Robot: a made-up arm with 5 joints.
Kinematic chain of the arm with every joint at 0, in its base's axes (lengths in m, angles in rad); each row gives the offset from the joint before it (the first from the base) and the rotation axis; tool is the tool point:
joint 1: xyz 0 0 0.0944 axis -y
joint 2: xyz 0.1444 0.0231 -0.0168 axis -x
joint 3: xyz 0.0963 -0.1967 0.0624 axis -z
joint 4: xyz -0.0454 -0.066 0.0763 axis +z
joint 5: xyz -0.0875 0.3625 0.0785 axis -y
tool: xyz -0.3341 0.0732 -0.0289
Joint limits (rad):
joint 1: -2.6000..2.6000
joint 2: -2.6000..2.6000
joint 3: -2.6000..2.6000
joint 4: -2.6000..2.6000
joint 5: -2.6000..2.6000
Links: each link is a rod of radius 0.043 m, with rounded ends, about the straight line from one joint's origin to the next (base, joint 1, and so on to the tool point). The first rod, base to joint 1, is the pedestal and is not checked.
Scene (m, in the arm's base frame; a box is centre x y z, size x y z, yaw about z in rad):
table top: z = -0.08
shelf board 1: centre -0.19 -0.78 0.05 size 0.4 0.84 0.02 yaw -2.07
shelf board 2: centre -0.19 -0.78 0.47 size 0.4 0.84 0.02 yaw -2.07
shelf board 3: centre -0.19 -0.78 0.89 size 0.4 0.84 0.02 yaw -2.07
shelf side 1: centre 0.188 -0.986 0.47 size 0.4 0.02 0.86 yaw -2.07
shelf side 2: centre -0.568 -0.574 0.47 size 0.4 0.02 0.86 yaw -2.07
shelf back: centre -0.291 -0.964 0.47 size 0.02 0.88 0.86 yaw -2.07
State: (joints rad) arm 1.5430 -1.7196 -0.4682 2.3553 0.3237
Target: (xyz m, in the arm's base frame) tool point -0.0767 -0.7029 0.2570
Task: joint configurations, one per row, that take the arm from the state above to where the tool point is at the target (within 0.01 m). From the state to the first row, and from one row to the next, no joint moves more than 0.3 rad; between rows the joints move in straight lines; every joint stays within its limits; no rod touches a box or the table.
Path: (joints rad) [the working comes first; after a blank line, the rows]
Joints at the target: 1.5109 0.2995 -0.3605 2.3543 1.3632
Straight joint move there: clear.

1: 1.5384 -1.4312 -0.4528 2.3552 0.4722
2: 1.5338 -1.1427 -0.4374 2.3550 0.6207
3: 1.5292 -0.8543 -0.4220 2.3549 0.7692
4: 1.5246 -0.5658 -0.4067 2.3547 0.9177
5: 1.5200 -0.2774 -0.3913 2.3546 1.0662
6: 1.5155 0.0111 -0.3759 2.3544 1.2147
7: 1.5109 0.2995 -0.3605 2.3543 1.3632

